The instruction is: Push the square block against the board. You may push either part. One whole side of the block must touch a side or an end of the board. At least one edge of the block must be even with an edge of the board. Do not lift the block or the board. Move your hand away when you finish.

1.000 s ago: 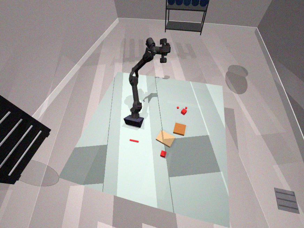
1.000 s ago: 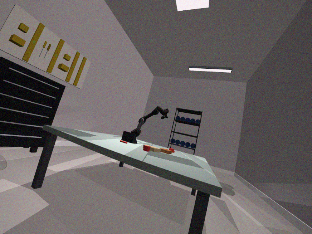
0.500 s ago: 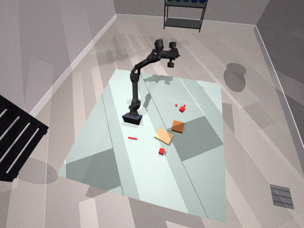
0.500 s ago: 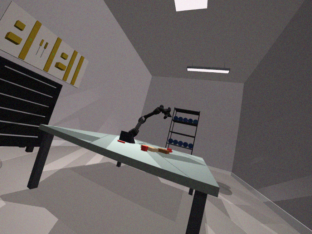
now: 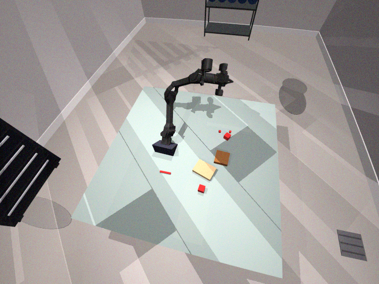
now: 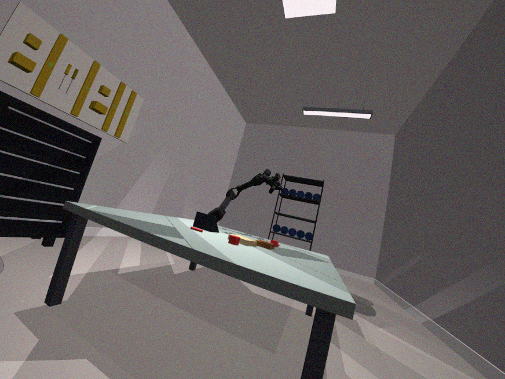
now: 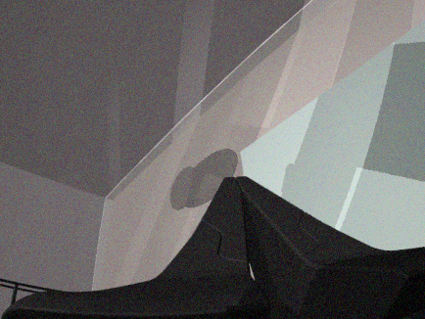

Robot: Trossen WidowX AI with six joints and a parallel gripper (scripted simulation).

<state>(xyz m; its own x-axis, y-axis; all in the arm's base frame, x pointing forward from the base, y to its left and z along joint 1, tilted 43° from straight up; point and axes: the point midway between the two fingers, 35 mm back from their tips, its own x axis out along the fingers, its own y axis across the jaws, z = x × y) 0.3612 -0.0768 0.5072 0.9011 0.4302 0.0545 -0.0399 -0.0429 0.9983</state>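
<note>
Right now the tan board is 440 mm to the right of my gripper tip, 420 mm below it and 90 mm behind it. The rest, counted from my gripper tip: flat red bar (510 mm to the right, 430 mm below, 360 mm behind); brown square block (420 mm below, 320 mm to the right, 20 mm ahead).
</note>
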